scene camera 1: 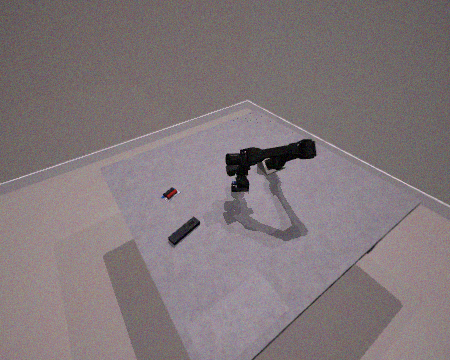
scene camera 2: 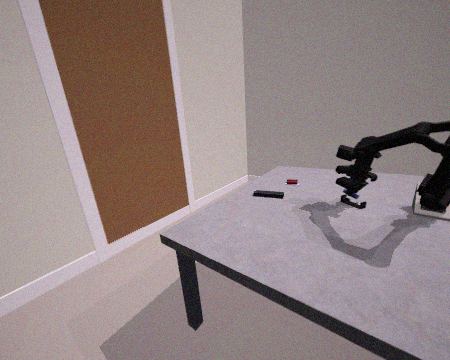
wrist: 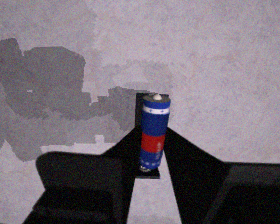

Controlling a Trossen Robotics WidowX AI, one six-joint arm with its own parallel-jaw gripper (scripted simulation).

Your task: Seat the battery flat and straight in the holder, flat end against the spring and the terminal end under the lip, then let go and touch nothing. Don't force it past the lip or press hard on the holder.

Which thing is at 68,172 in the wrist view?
My gripper.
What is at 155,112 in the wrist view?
A battery.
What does my gripper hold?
A battery.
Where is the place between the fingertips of my gripper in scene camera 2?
At 350,195
